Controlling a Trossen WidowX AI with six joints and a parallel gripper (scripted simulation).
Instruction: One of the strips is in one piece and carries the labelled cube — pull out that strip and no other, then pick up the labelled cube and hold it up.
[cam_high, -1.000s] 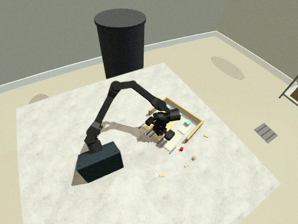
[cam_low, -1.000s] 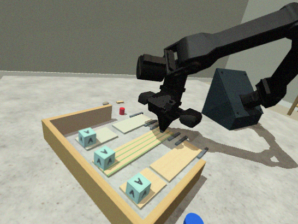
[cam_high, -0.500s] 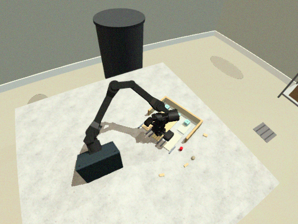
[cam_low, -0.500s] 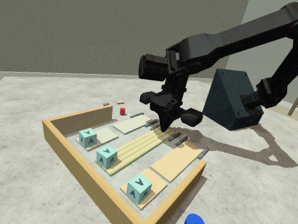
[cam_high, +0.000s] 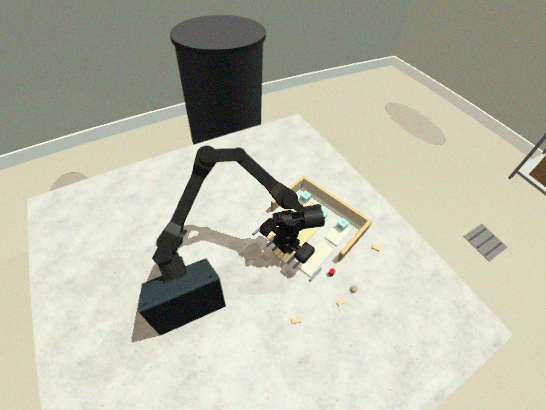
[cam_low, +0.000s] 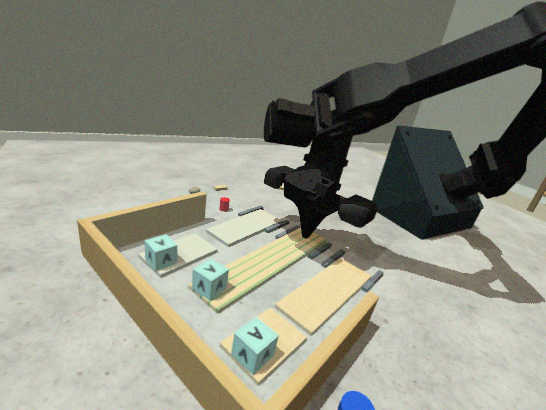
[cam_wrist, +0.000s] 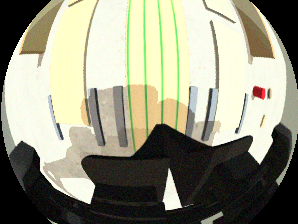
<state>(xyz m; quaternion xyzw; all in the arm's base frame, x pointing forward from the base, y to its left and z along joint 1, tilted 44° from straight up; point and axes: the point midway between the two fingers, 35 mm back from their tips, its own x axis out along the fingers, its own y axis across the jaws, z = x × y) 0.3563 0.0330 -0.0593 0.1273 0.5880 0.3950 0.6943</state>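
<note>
The striped strip lies 9 cm ahead of my gripper tip and 4 cm to the left of it. Round my gripper tip: pebble 14 cm ahead, 21 cm to the right; then red cylinder 10 cm ahead, 13 cm to the right, 1 cm above; then blue disc 12 cm ahead, 26 cm to the left.
</note>
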